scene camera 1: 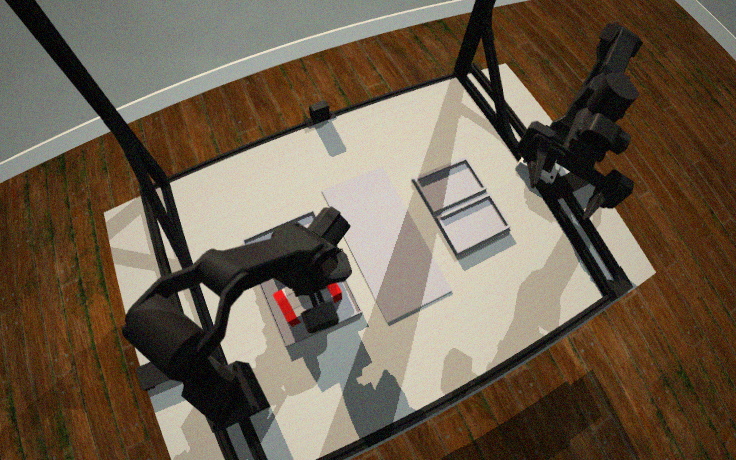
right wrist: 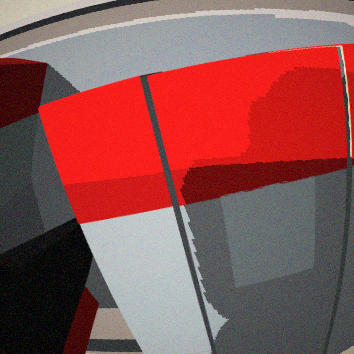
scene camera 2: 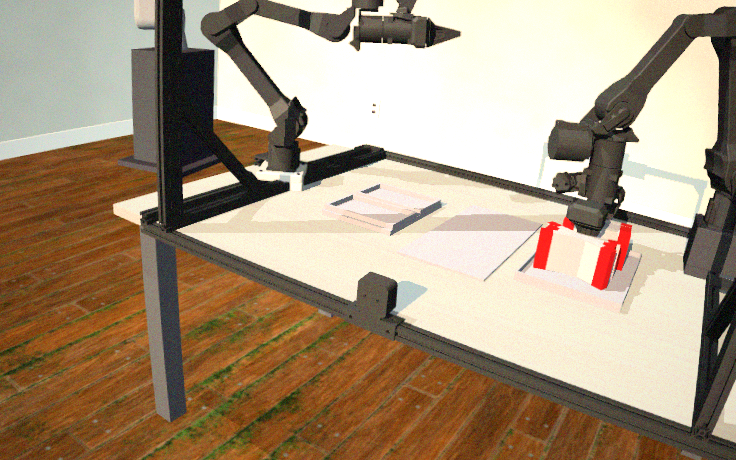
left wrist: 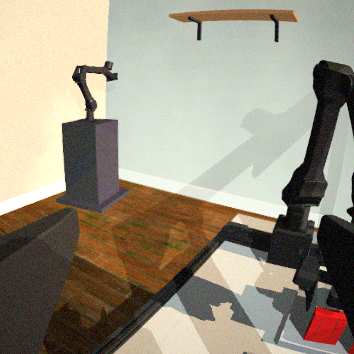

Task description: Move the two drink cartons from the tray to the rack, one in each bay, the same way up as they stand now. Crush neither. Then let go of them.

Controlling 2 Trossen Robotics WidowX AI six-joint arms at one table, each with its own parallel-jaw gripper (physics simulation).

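Seen in the pictures: left gripper, fingertip midpoint: (scene camera 1: pixel 559 203) (scene camera 2: pixel 457 33) (left wrist: pixel 203 225); right gripper, fingertip midpoint: (scene camera 1: pixel 310 293) (right wrist: pixel 218 222); left arm's base at its link origin: (scene camera 2: pixel 282 167); right arm's base at its link origin: (scene camera 1: pixel 224 396) (scene camera 2: pixel 722 226) (left wrist: pixel 294 224).
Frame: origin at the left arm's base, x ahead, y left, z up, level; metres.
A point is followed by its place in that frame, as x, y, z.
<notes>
One drink carton (scene camera 1: pixel 286 308) @[0.659, -0.304, 0.038] (right wrist: pixel 211 116) @[0.561, -0.272, 0.038], white with red ends, lies on the grey tray (scene camera 1: pixel 348 311) @[0.586, -0.208, -0.030] (scene camera 2: pixel 549 278) @[0.500, -0.397, -0.030] at the left. It also shows in the left wrist view (left wrist: pixel 324 324) @[0.560, -0.256, 0.017]. My right gripper (scene camera 1: pixel 319 305) is open and hangs low, right over this carton. One dark finger (right wrist: pixel 38 288) @[0.570, -0.329, 0.030] shows beside it. The other carton (scene camera 2: pixel 567 256) @[0.532, -0.374, 0.002] is hidden under the right arm in scene camera 1. The two-bay rack (scene camera 1: pixel 459 205) @[0.237, -0.127, -0.026] (scene camera 2: pixel 384 201) @[0.229, -0.116, -0.019] stands empty at the right. My left gripper (scene camera 1: pixel 540 166) (scene camera 2: pixel 448 33) @[0.350, -0.002, 0.327] (left wrist: pixel 203 225) @[0.350, -0.002, 0.327] is open, high up and far from the tray.
A flat white mat (scene camera 1: pixel 384 237) @[0.403, -0.233, -0.032] (scene camera 2: pixel 476 246) @[0.395, -0.282, -0.032] lies between the tray and the rack. A small dark block (scene camera 1: pixel 320 111) @[0.221, -0.538, 0.011] (scene camera 2: pixel 375 297) @[0.211, -0.561, -0.002] sits on the table's edge. Black frame posts (scene camera 1: pixel 485 68) @[-0.090, -0.240, 0.100] stand at the corners.
</notes>
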